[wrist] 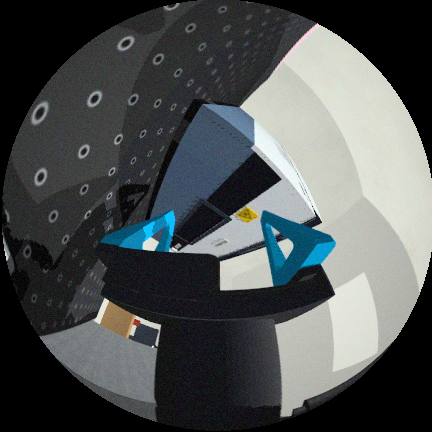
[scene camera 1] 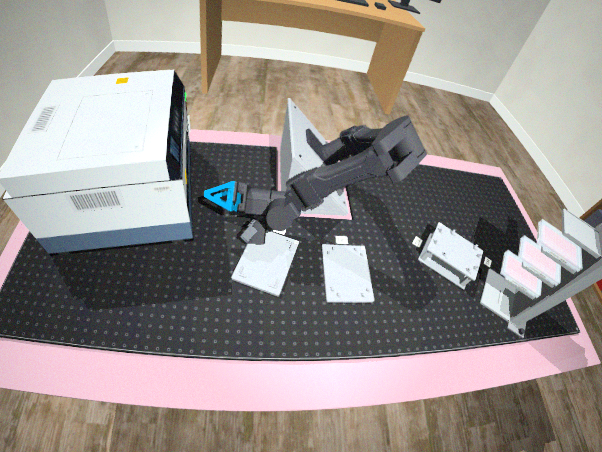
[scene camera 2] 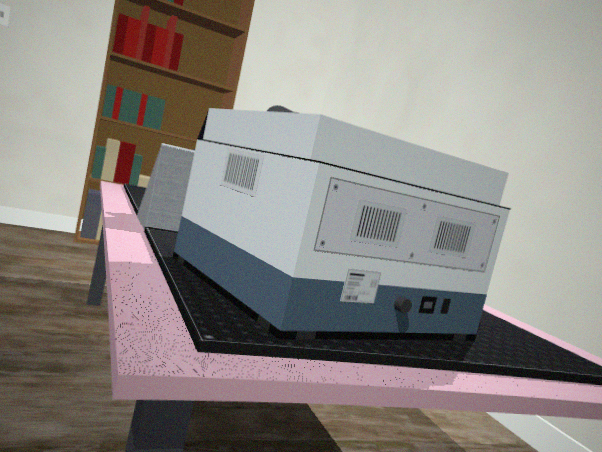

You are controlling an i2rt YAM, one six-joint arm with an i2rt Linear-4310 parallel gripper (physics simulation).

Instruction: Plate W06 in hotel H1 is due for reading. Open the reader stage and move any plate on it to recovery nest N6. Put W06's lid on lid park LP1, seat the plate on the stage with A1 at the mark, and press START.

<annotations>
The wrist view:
my gripper: 217,214
plate reader: 211,165
</annotations>
